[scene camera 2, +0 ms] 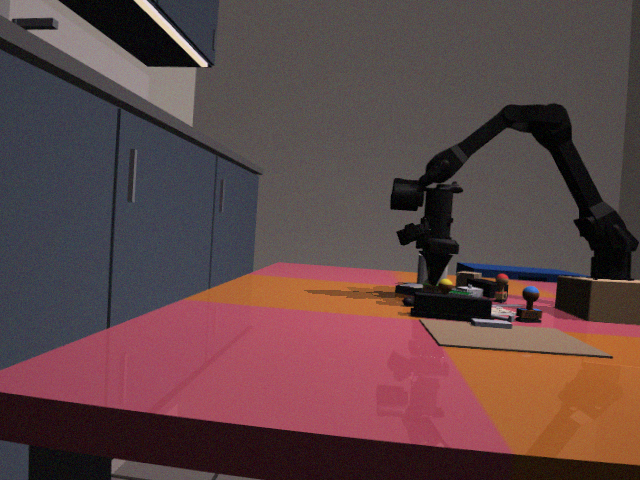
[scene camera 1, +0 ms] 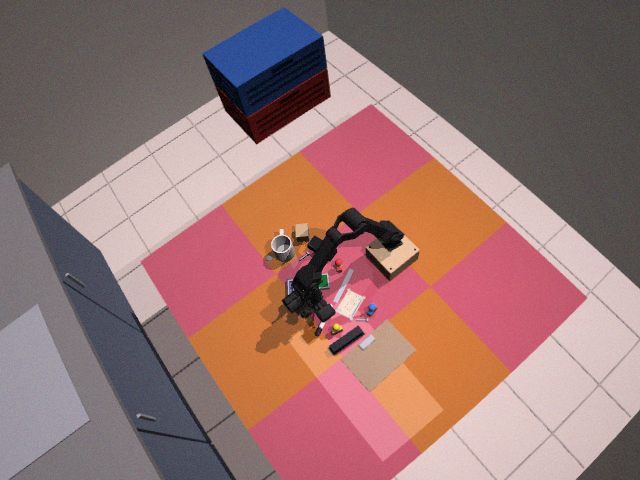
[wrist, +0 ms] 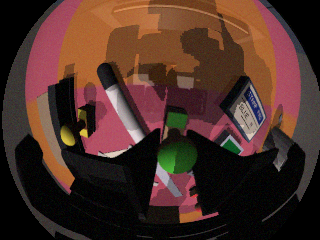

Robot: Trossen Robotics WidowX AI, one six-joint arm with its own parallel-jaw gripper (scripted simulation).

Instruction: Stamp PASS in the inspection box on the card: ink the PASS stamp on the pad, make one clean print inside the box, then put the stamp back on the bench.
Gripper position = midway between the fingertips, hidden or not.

In view: the gripper (scene camera 2: 432, 284), a green-knobbed stamp (wrist: 177, 154), a cardboard sheet (scene camera 2: 497, 335), a black bar (scene camera 2: 426, 305), a marker (wrist: 108, 79), a yellow-knobbed stamp (wrist: 86, 126) and a blue-labelled tin (wrist: 243, 106).
The cardboard sheet shows as well in scene camera 1 (scene camera 1: 385, 348) and in the wrist view (wrist: 42, 101). The black bar also shows in the wrist view (wrist: 61, 102). The gripper is seen too in the wrist view (wrist: 173, 133). Scene camera 1 does not show the green-knobbed stamp, which is hidden by the gripper.
